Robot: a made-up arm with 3 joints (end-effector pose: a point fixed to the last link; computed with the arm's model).
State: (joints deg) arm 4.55 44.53 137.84
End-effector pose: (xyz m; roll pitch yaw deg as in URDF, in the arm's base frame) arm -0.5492 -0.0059 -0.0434 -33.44 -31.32 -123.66
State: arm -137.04 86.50 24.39
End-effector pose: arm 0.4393 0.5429 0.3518 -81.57 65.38 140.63
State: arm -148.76 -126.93 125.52
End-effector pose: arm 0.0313 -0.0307 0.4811 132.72 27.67 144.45
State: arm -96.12 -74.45 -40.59
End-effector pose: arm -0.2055 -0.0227 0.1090 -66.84 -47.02 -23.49
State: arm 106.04 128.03 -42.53
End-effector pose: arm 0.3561 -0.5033 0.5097 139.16 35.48 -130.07
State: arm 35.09 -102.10 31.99
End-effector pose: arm 0.1183 -0.0164 0.2036 112.03 -56.03 -73.46
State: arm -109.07 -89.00 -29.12
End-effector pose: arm -0.2035 -0.0015 0.1790 -87.95 -60.86 -20.86
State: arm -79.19 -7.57 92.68
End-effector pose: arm -0.0331 0.3190 -0.1328 7.56 0.35 -171.85
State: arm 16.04 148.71 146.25
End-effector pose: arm -0.5343 -0.1211 0.5444 -161.34 -25.58 -21.98
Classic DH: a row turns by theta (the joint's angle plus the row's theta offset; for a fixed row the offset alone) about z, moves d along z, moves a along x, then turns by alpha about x. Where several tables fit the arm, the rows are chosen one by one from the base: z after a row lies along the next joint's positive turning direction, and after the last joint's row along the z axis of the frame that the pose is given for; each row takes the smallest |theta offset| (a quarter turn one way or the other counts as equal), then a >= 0, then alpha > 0; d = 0 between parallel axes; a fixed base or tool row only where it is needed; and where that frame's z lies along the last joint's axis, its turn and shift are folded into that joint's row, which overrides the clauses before.
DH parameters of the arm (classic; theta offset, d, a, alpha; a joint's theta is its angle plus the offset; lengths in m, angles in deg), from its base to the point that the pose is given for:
joint 1: 0 0.2489 -0.3077 -90
joint 2: 0 -0.0826 -0.0017 -90
joint 3: -31.43 0 -0.1254 180
tool (fixed): -31.43 -0.3768 0 0

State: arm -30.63 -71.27 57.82
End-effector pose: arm -0.0029 -0.0295 0.0199 68.17 -30.29 -109.21
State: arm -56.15 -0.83 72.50
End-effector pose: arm -0.2221 0.3308 -0.1293 0.79 -0.25 -128.65
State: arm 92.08 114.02 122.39
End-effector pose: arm -0.0191 -0.6532 0.4019 -117.82 -29.29 16.56
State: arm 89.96 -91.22 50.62
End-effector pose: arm 0.0414 0.0715 0.1368 91.58 -39.37 -1.04
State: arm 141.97 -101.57 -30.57
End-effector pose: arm 0.0611 0.1976 0.2651 -111.93 -57.51 -109.28
